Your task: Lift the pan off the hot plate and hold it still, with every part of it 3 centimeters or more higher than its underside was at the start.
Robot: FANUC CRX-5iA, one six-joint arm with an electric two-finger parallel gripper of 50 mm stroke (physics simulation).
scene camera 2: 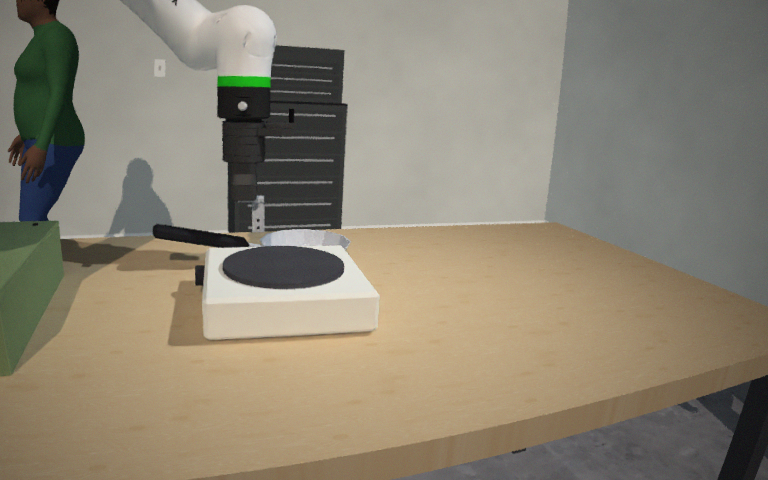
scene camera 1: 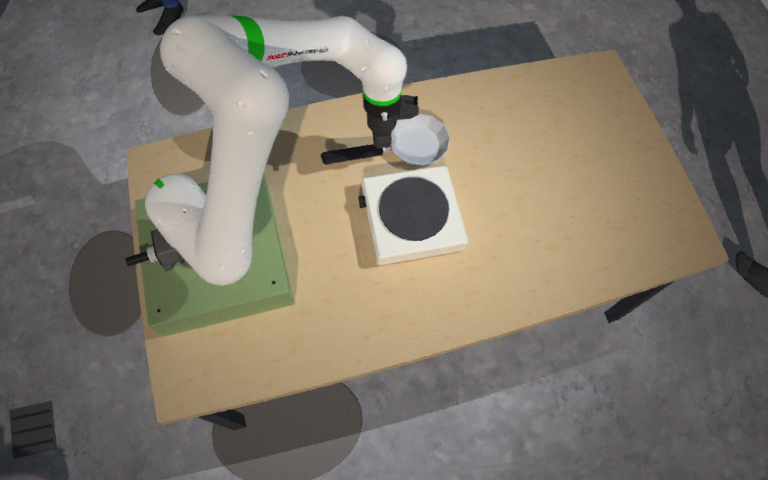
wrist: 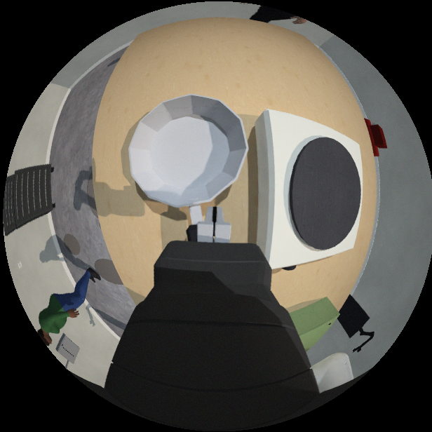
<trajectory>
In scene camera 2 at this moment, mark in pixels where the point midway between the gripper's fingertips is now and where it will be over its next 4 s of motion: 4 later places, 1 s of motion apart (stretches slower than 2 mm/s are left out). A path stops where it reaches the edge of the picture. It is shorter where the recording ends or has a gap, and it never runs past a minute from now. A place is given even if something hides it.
My gripper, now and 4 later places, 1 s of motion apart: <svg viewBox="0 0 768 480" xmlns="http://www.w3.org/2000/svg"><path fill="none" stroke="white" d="M258 231L260 231L258 229L261 242L268 253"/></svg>
</trajectory>
